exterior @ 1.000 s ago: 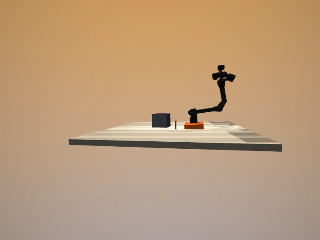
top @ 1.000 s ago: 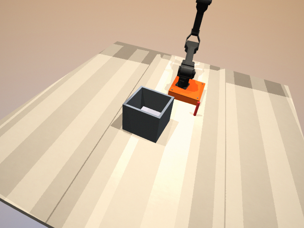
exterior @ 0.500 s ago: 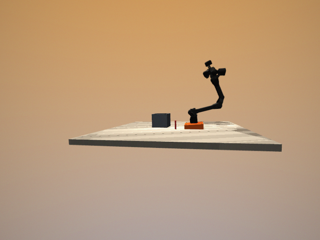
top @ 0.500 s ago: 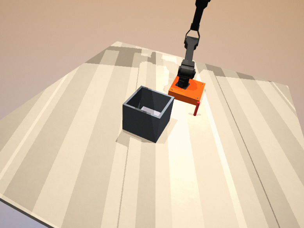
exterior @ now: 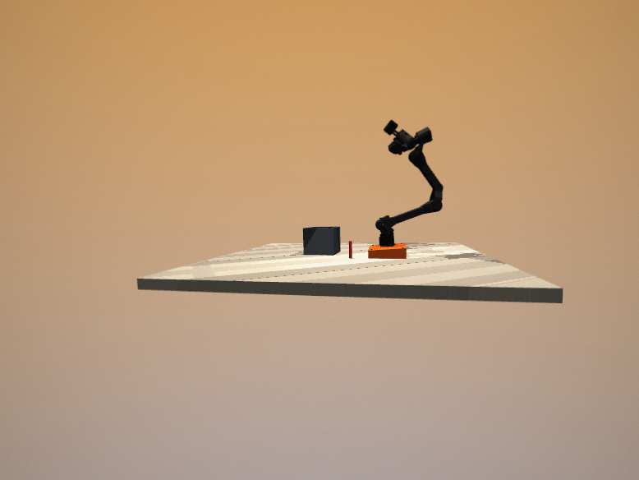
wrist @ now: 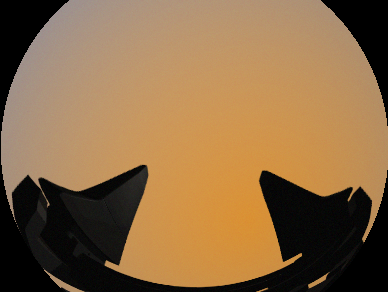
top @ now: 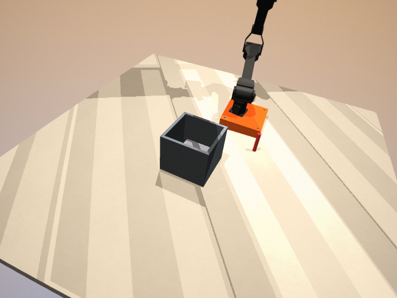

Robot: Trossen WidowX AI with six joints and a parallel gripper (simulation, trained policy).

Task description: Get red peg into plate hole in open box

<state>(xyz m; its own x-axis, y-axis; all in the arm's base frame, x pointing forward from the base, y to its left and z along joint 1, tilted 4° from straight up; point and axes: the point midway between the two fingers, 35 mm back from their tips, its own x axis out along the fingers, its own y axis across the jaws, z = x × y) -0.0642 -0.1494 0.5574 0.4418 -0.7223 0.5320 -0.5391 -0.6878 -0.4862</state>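
The red peg lies 16 cm ahead of my gripper tip, 29 cm to the left of it and 59 cm below it.
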